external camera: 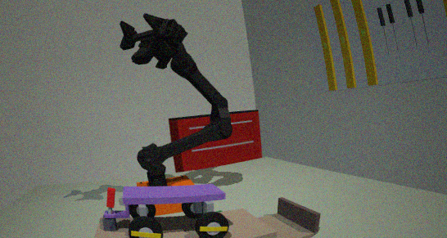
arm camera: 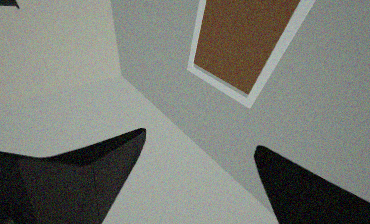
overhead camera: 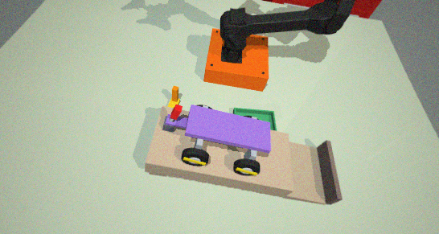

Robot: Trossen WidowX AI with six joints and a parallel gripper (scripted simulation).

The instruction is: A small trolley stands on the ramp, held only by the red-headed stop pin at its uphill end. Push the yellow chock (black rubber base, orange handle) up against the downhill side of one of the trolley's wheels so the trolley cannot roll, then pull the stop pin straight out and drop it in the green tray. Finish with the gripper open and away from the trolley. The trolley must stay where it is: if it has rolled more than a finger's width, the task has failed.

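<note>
Right now my gripper tip is 540 mm above the yellow chock, 100 mm to the left of it and 50 mm short of it. The rest, counted from my gripper tip: trolley (440 mm below, 190 mm ahead, 30 mm to the left); dark end wall (530 mm below, 310 mm to the left, 210 mm ahead); red-headed stop pin (430 mm below, 170 mm ahead, 90 mm to the right).
</note>
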